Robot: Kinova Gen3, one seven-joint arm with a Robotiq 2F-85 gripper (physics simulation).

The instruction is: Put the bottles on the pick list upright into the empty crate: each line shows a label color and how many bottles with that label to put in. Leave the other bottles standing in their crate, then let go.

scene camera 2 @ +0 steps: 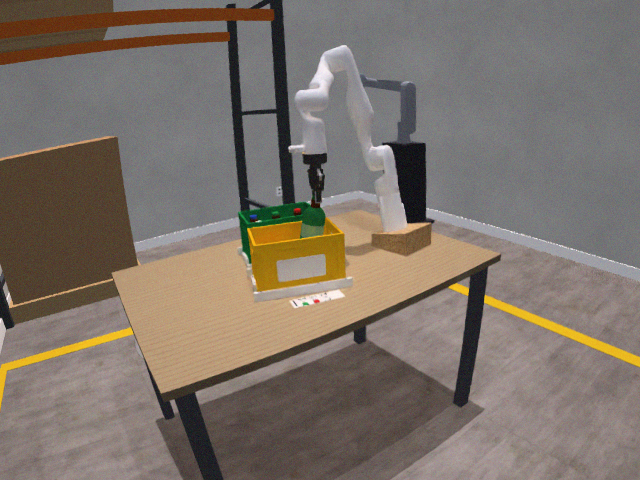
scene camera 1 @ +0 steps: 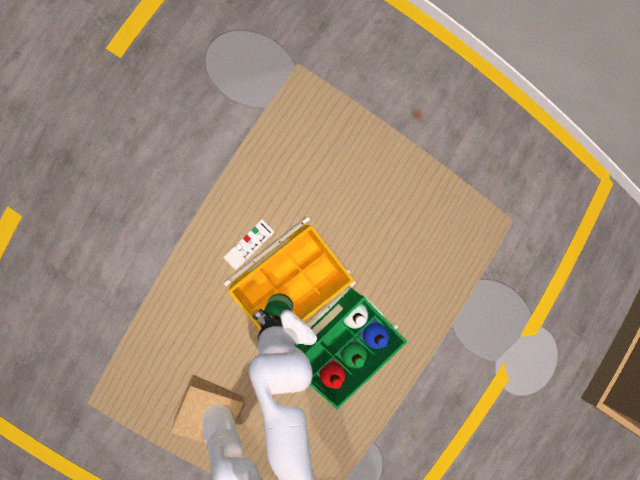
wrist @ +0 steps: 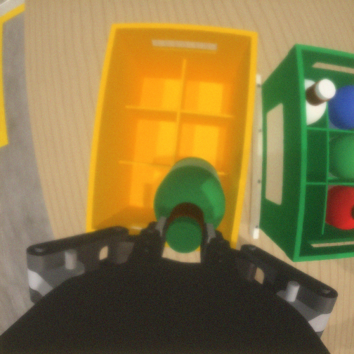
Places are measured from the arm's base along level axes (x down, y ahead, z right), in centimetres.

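Pixels of known places: gripper, fingertip midpoint: [scene camera 2: 317, 202]; arm's base at its link origin: [scene camera 2: 394, 229] [scene camera 1: 216, 417].
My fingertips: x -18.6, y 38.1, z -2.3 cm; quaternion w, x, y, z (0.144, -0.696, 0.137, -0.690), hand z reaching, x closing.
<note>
For each thing: its top centre in the pictures, then the offset to it from my fingertips. Level surfaces: height alone.
- white bottle at its top centre: [scene camera 1: 360, 321] dx +8.6, dy +10.2, dz +21.9 cm
- blue bottle at its top centre: [scene camera 1: 383, 342] dx +8.6, dy +7.7, dz +30.8 cm
- red bottle at its top centre: [scene camera 1: 337, 384] dx +8.6, dy -8.6, dz +25.5 cm
- pick list at its top centre: [scene camera 1: 248, 244] [scene camera 2: 317, 298] dx +24.7, dy +12.3, dz -14.0 cm
- wooden table at its surface level: dx +24.9 cm
My gripper [scene camera 2: 316, 197] [wrist: 184, 231] is shut on the neck of a green bottle [scene camera 1: 279, 303] [scene camera 2: 313, 219] [wrist: 192, 187]. The bottle hangs about upright at one end of the yellow crate [scene camera 1: 331, 253] [scene camera 2: 263, 268] [wrist: 100, 150], its lower part hidden behind the wall in scene camera 2. Its base is hidden. The green crate [scene camera 1: 372, 376] [scene camera 2: 245, 240] [wrist: 299, 220] holds a white bottle [scene camera 1: 356, 316] [wrist: 314, 112], a blue bottle [scene camera 1: 375, 335] [wrist: 342, 107], another green bottle [scene camera 1: 354, 354] [wrist: 343, 156] and a red bottle [scene camera 1: 331, 375] [wrist: 340, 207]. The pick list [scene camera 1: 249, 244] [scene camera 2: 316, 298] shows green and red squares; its text is unreadable.
The two crates stand side by side on the wooden table [scene camera 1: 361, 155] [scene camera 2: 206, 310], with white strips along their edges. The arm's wooden base block [scene camera 1: 188, 413] [scene camera 2: 403, 237] stands near the table's edge. A black pedestal [scene camera 2: 412, 180] with a grey arm stands behind the table.
</note>
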